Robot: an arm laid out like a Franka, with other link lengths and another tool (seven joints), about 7 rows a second.
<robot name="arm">
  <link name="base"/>
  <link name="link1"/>
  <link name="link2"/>
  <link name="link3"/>
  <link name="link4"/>
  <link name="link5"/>
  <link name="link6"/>
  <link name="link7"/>
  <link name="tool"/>
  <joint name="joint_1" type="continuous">
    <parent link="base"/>
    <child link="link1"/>
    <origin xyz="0 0 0.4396" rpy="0 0 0"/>
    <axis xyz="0 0 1"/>
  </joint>
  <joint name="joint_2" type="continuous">
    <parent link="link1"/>
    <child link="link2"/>
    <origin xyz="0 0 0" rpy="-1.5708 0 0"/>
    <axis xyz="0 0 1"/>
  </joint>
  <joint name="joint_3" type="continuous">
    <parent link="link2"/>
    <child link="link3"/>
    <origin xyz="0 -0.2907 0" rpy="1.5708 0 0"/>
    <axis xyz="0 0 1"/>
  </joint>
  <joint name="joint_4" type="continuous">
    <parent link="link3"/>
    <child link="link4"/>
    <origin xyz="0.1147 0 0" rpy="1.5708 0 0"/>
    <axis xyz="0 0 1"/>
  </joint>
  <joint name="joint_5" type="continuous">
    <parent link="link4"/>
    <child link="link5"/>
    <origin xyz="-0.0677 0.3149 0" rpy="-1.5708 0 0"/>
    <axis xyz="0 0 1"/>
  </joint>
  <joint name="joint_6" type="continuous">
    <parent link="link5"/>
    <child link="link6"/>
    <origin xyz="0 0 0" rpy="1.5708 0 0"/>
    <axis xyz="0 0 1"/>
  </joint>
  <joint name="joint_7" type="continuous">
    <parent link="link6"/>
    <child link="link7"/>
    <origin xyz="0.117 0 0" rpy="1.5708 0 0"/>
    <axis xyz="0 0 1"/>
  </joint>
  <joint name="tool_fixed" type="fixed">
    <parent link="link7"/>
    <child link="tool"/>
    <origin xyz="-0.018 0.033 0.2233" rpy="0 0.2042 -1.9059"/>
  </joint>
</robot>
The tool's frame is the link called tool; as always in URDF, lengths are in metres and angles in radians. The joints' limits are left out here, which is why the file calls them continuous.
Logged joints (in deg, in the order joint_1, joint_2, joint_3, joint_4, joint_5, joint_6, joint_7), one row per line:
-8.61 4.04 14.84 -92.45 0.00 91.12 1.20
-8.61 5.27 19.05 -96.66 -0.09 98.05 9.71
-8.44 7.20 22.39 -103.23 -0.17 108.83 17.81
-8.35 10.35 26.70 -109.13 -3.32 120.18 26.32
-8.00 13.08 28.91 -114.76 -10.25 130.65 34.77
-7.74 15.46 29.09 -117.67 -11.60 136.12 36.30
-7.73 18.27 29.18 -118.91 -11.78 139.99 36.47
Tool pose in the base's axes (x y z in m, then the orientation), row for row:
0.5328 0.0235 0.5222 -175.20 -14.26 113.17
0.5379 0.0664 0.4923 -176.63 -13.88 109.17
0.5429 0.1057 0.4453 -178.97 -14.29 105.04
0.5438 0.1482 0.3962 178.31 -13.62 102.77
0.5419 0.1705 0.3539 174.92 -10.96 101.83
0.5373 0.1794 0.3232 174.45 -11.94 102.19
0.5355 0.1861 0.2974 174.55 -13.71 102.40
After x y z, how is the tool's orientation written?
As angles about the fixed x, y, z axes (roll, pitch, yaw), in degrees.
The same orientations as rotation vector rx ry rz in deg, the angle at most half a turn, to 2 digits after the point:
-90.35 -138.52 -5.61
-96.04 -136.10 -7.76
-101.86 -133.15 -11.59
-106.20 -132.48 -14.61
-110.22 -134.53 -16.51
-109.50 -134.29 -17.92
-108.32 -133.16 -19.30

